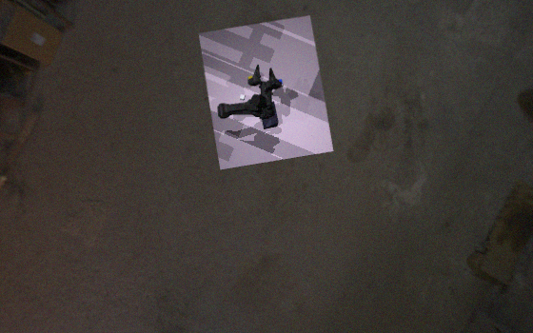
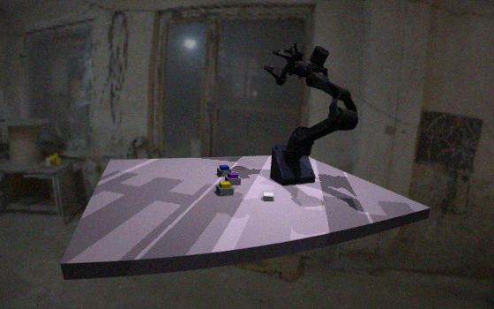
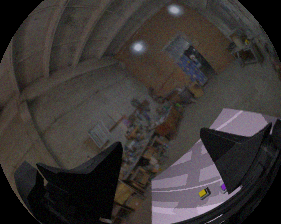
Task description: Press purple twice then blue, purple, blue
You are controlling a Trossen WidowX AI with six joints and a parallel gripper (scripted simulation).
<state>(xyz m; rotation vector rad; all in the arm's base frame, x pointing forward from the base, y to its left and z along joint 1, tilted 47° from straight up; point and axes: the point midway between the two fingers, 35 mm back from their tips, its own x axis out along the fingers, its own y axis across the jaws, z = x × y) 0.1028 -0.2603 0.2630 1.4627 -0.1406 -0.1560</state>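
Now: the purple button 44 cm below my gripper tip, 11 cm ahead of it and 2 cm to the right of it. Also, from my gripper tip: blue button 44 cm below, 14 cm to the right, 10 cm ahead; white block 46 cm below, 17 cm to the left, 5 cm ahead; yellow button 44 cm below, 17 cm ahead, 8 cm to the left.
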